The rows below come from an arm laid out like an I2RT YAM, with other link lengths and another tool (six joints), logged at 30 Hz.
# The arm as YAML. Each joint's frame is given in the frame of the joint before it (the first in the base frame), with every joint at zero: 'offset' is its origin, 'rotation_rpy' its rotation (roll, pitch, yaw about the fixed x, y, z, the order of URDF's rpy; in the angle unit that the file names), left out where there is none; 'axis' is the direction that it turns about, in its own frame. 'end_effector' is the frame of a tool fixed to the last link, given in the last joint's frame.
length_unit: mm
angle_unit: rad
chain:
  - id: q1
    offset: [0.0, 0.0, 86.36]
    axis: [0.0, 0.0, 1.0]
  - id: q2
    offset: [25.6, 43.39, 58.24]
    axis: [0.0, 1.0, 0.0]
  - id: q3
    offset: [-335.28, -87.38, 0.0]
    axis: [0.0, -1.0, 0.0]
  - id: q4
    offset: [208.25, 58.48, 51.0]
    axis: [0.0, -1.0, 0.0]
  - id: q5
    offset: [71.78, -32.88, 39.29]
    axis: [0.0, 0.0, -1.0]
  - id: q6
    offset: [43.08, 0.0, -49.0]
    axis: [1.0, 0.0, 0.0]
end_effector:
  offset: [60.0, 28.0, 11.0]
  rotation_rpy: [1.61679, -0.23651, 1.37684]
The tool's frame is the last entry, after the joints.
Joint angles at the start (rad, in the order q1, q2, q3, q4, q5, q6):
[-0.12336, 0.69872, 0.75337, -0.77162, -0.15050, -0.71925]
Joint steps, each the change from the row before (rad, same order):
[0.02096, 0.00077, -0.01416, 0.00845, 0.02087, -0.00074]
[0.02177, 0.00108, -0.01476, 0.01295, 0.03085, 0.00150]
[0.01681, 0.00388, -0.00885, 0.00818, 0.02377, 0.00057]
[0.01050, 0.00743, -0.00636, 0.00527, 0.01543, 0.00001]
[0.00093, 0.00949, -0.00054, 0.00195, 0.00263, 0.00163]
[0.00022, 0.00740, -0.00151, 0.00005, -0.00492, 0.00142]
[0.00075, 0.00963, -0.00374, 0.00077, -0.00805, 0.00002]
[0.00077, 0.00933, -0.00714, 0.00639, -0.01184, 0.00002]
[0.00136, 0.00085, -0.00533, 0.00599, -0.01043, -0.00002]
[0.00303, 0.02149, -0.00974, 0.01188, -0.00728, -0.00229]
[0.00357, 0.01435, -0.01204, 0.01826, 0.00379, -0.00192]
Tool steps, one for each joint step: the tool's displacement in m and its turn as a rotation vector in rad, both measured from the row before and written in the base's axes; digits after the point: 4 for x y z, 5 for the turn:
[0.0004, -0.0002, -0.0042, -0.01351, 0.00795, 0.00576]
[0.0012, -0.0012, -0.0041, -0.01898, 0.00482, -0.00231]
[0.0012, -0.0009, -0.0027, -0.01503, 0.00570, -0.00130]
[0.0014, -0.0007, -0.0023, -0.00982, 0.00911, -0.00095]
[0.0016, -0.0002, -0.0006, -0.00015, 0.00819, -0.00211]
[0.0008, 0.0005, -0.0009, 0.00486, 0.00870, 0.00285]
[0.0009, 0.0008, -0.0016, 0.00622, 0.01230, 0.00656]
[0.0012, 0.0012, -0.0020, 0.00879, 0.00965, 0.00922]
[0.0002, 0.0012, -0.0008, 0.00731, -0.00018, 0.00880]
[0.0032, 0.0009, -0.0033, 0.00447, 0.01894, 0.00978]
[0.0030, -0.0002, -0.0032, -0.00370, 0.00812, 0.00231]

